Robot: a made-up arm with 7 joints. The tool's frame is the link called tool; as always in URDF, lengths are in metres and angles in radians.
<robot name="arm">
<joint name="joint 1" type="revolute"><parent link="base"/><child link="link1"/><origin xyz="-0.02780 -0.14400 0.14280" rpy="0.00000 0.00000 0.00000"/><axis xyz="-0.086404 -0.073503 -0.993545"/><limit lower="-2.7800" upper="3.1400"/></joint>
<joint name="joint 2" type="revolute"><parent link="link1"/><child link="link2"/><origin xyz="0.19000 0.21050 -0.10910" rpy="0.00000 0.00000 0.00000"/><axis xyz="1 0 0"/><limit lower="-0.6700" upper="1.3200"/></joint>
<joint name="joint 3" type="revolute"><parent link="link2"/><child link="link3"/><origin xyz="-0.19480 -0.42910 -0.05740" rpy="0.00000 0.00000 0.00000"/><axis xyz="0 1 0"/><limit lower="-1.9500" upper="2.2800"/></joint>
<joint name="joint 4" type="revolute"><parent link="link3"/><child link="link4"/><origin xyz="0.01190 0.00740 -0.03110" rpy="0.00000 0.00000 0.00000"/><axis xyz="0.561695 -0.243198 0.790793"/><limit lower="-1.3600" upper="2.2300"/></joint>
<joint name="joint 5" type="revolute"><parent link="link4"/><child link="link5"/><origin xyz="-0.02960 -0.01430 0.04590" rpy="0.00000 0.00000 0.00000"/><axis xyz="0 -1 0"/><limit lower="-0.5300" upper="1.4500"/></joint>
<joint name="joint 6" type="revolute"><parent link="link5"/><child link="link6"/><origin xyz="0.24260 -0.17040 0.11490" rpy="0.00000 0.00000 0.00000"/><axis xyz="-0.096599 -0.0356 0.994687"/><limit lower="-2.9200" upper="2.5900"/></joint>
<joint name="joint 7" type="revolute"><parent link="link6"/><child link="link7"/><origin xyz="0.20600 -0.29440 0.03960" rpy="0.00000 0.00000 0.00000"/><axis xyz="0 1 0"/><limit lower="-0.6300" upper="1.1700"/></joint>
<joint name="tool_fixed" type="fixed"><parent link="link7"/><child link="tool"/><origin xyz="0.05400 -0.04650 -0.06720" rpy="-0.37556 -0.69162 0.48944"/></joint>
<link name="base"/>
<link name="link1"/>
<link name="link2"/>
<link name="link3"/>
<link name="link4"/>
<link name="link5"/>
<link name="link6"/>
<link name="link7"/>
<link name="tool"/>
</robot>
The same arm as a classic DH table. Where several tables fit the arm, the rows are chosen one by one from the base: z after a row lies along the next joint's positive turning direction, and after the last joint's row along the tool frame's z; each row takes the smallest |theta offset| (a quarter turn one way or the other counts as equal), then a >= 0, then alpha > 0; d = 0 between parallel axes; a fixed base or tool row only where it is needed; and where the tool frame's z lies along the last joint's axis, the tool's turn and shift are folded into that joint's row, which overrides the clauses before.
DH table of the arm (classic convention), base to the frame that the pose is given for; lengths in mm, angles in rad. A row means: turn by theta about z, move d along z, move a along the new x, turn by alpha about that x. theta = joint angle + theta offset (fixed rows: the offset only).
base (fixed): a 91.7, alpha 3.0279, d 1145.5, theta offset -0.8659
joint 1: a -218, alpha 1.6573, d 1102.8, theta offset 0.7081
joint 2: a -57.4, alpha 1.5708, d 3.3, theta offset -1.4969
joint 3: a -27.7, alpha -1.8165, d -426.3, theta offset -0.9532
joint 4: a 50.7, alpha -1.3251, d 1.9, theta offset 0
joint 5: a -252.6, alpha 1.5352, d 176.4, theta offset 0.7144
joint 6: a -208.9, alpha 1.6064, d 110.5, theta offset 0
joint 7: a 8.1, alpha -1.526, d -336.4, theta offset -0.6741
tool (fixed): a 0, alpha 0, d -85.9, theta offset -2.7707
Joint limits (rad, base to tool): -2.78..3.14 -0.67..1.32 -1.95..2.28 -1.36..2.23 -0.53..1.45 -2.92..2.59 -0.63..1.17

